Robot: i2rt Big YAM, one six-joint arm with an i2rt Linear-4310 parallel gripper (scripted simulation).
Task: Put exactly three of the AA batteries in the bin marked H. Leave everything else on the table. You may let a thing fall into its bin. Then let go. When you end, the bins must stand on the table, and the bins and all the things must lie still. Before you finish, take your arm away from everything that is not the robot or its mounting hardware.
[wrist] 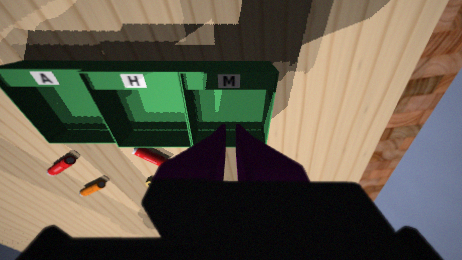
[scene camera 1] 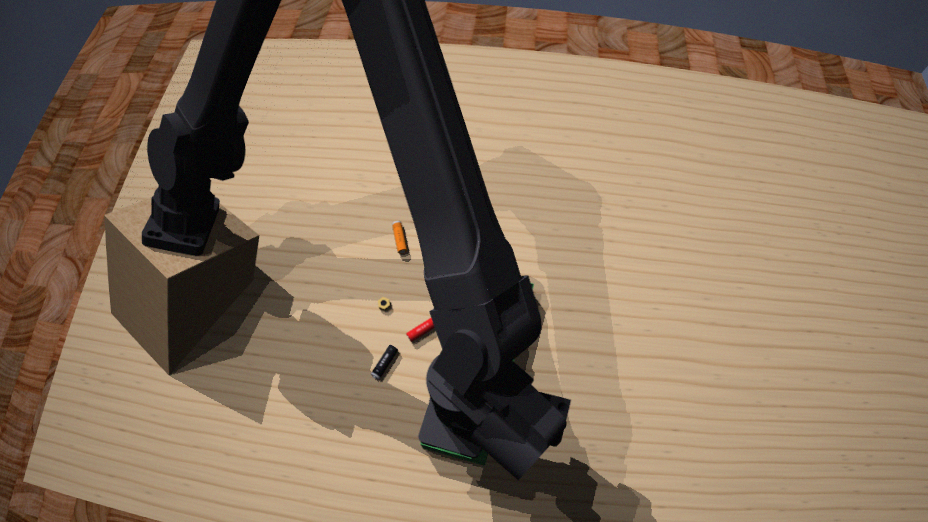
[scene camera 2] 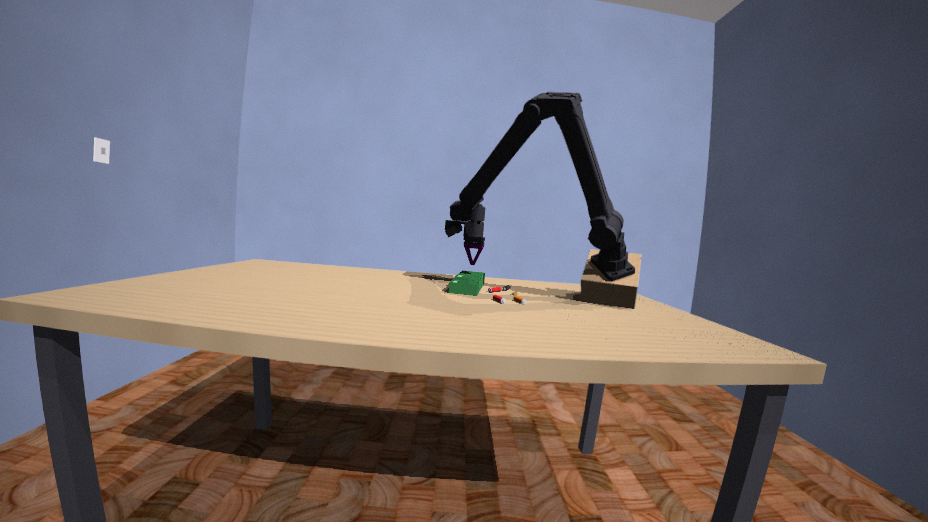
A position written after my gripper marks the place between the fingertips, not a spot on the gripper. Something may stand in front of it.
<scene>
I see my gripper (wrist: 230,130) and a green bin (scene camera 2: 470,283).
The green bin is seen too in the wrist view (wrist: 141,104).
</scene>
